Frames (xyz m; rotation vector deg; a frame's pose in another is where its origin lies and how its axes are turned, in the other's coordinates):
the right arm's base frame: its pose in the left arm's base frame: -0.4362 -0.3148 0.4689 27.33 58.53 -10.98
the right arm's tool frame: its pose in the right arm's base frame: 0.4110 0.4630 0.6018 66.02 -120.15 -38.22
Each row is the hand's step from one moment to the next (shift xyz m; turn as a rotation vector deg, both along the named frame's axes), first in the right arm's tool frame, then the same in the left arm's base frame.
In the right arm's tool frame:
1: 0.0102 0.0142 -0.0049 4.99 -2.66 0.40
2: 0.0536 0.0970 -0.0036 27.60 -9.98 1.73
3: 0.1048 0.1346 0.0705 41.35 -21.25 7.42
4: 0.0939 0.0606 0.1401 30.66 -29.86 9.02
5: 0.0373 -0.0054 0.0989 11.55 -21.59 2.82
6: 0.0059 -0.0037 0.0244 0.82 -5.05 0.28
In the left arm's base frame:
1: 0.0072 -0.0103 0.0131 -3.02 -4.66 -1.14
2: 0.0289 -0.0442 0.0975 -14.21 -25.64 -2.22
3: -0.0331 -0.0616 0.1708 -28.12 -37.08 -7.14
4: -0.1210 -0.0311 0.1285 -29.97 -27.19 -16.61
5: -0.0975 0.0015 0.0411 -15.30 -11.18 -15.76
6: -0.0241 0.0033 0.0073 -2.68 -1.01 -4.25

